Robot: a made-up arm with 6 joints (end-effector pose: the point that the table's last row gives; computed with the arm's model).
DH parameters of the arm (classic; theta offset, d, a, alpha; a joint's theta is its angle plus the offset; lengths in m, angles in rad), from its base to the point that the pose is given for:
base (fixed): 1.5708 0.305 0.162 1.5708
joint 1: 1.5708 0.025 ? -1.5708
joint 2: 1.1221 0 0.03 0
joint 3: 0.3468 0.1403 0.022 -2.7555
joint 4: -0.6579 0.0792 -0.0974 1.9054
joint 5: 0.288 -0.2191 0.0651 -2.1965
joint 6: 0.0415 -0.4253 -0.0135 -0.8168
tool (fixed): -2.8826 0.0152 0 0
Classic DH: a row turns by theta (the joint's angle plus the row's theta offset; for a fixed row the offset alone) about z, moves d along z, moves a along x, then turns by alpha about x.
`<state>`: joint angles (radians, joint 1 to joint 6).
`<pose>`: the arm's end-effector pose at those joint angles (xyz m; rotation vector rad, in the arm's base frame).
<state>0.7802 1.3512 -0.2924 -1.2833 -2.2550 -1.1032</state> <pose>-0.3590 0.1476 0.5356 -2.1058 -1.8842 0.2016</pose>
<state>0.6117 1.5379 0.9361 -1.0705 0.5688 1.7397</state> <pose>0.1179 -0.1913 0.2885 -0.7435 -2.2514 -1.0058</pose>
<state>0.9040 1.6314 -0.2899 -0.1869 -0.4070 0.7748</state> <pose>-0.1931 -0.1486 0.1374 -0.3636 -0.7708 -0.5456</pose>
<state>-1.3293 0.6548 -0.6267 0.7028 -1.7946 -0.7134</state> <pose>0.4119 0.2136 0.4657 -1.3802 1.0120 1.1812</pose>
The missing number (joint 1, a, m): 0.126
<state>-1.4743 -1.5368 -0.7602 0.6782 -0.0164 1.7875</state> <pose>0.1816 0.2258 0.6285 -1.2980 -2.0629 1.1903</pose>
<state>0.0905 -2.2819 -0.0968 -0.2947 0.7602 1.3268</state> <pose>0.0872 -0.1137 0.6240 0.1031 2.4035 0.3978</pose>
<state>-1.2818 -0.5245 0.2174 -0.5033 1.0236 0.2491</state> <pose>-0.1860 0.1001 0.4873 -1.3323 -1.0681 -0.1124</pose>
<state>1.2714 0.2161 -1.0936 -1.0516 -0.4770 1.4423</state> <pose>0.0832 -0.2497 0.0838 0.1134 -0.0270 1.2809</pose>
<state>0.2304 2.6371 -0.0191 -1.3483 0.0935 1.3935</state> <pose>0.0868 -0.2098 0.3021 1.0146 2.6006 1.3302</pose>
